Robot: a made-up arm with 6 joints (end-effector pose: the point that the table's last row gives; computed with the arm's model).
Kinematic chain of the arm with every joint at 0, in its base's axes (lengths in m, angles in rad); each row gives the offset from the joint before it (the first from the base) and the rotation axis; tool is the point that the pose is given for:
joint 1: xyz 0 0 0.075 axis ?
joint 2: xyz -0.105 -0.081 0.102 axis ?
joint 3: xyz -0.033 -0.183 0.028 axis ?
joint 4: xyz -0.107 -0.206 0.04 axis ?
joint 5: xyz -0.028 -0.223 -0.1 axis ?
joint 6: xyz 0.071 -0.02 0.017 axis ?
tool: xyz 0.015 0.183 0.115
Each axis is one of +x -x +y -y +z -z.
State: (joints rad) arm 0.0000 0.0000 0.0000 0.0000 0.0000 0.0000
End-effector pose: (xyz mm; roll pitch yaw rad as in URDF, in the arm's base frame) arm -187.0 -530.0 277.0 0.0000 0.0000 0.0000
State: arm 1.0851 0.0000 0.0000 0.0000 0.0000 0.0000
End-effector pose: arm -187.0 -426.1 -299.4 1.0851 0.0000 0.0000
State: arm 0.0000 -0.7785 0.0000 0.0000 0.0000 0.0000
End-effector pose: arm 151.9 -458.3 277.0 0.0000 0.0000 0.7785
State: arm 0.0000 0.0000 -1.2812 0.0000 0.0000 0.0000
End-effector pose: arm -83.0 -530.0 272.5 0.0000 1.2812 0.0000
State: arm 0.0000 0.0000 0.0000 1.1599 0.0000 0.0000
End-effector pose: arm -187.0 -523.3 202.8 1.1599 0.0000 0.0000
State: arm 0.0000 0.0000 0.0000 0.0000 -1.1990 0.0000
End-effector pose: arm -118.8 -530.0 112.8 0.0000 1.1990 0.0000
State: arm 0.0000 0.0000 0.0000 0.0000 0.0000 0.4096
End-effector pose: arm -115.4 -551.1 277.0 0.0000 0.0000 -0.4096
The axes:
joint 1: +x
joint 2: -z
joint 3: -y
joint 4: +x
joint 5: -y
joint 6: -z

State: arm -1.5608 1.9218 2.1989 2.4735 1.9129 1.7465
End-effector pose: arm -425.3 -27.1 398.8 1.0524 -0.6906 0.4331
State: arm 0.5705 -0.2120 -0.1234 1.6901 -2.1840 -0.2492
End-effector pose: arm -149.0 -301.4 47.4 1.0439 -0.7517 2.6976
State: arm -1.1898 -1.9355 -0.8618 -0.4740 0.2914 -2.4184
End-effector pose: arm 569.3 472.9 96.6 1.4168 -1.3512 -2.3814
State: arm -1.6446 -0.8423 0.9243 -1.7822 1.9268 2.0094
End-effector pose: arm -263.1 118.2 702.6 -0.4069 -0.6305 1.9604
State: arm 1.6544 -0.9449 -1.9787 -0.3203 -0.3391 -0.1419
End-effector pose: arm 277.7 -110.3 -245.3 0.4535 0.5078 2.0902
